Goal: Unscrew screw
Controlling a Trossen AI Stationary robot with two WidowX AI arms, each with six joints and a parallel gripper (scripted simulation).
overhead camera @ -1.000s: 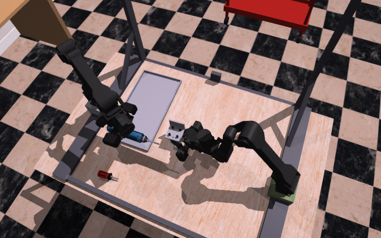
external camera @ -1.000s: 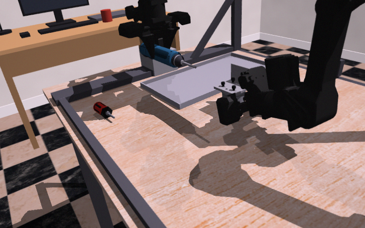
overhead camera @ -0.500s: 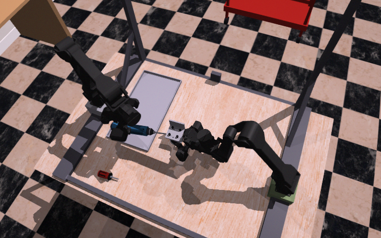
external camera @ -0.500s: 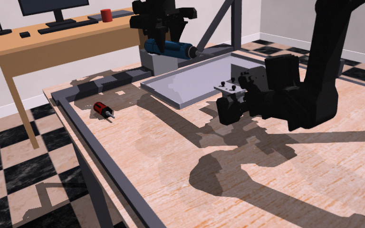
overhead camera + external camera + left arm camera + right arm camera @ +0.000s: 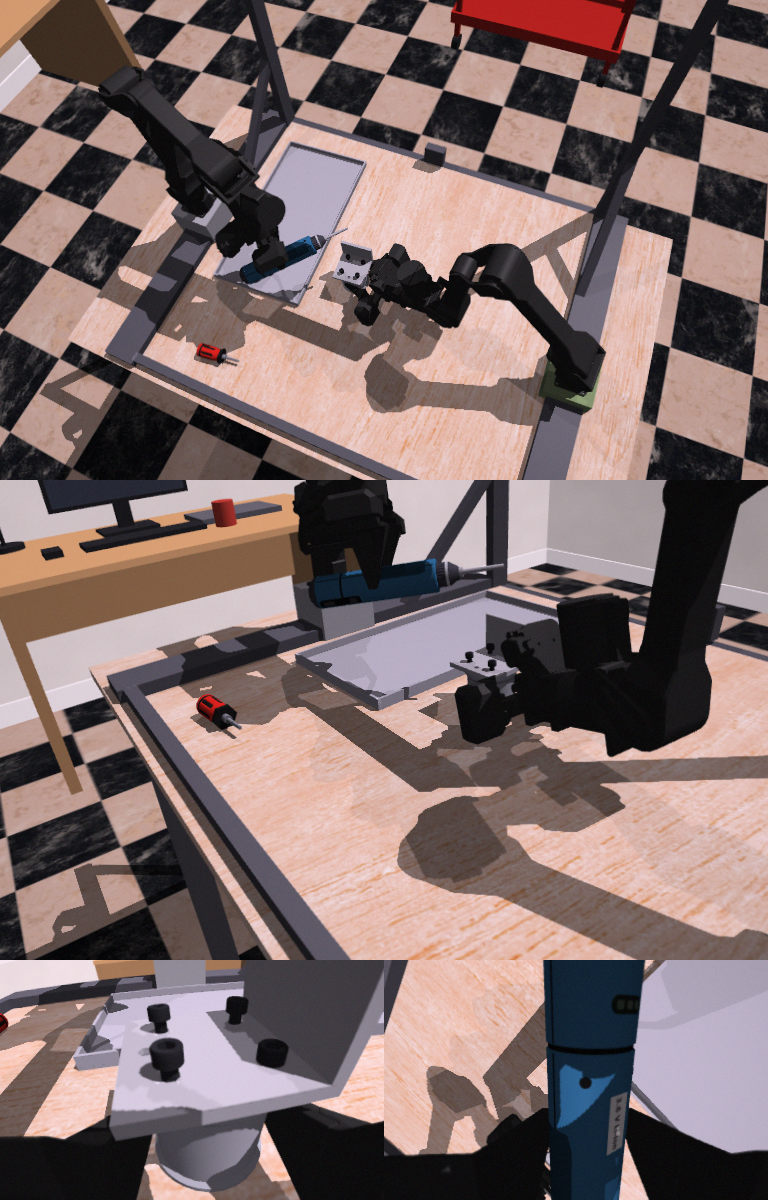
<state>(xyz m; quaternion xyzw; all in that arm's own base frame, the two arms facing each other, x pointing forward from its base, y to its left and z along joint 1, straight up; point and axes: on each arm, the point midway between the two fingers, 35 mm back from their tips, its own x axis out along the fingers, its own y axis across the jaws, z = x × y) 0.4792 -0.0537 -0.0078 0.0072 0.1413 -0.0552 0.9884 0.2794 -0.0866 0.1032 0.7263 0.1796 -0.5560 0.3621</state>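
The joint module lies 30 mm to the right of my left hand and 10 mm below it. From my left hand the other things lie so: screw: 30 mm above, 20 mm behind, 10 mm to the right; grey bracket: 30 mm to the right, 30 mm above; bit: 130 mm above, 60 mm to the right, 20 mm behind.
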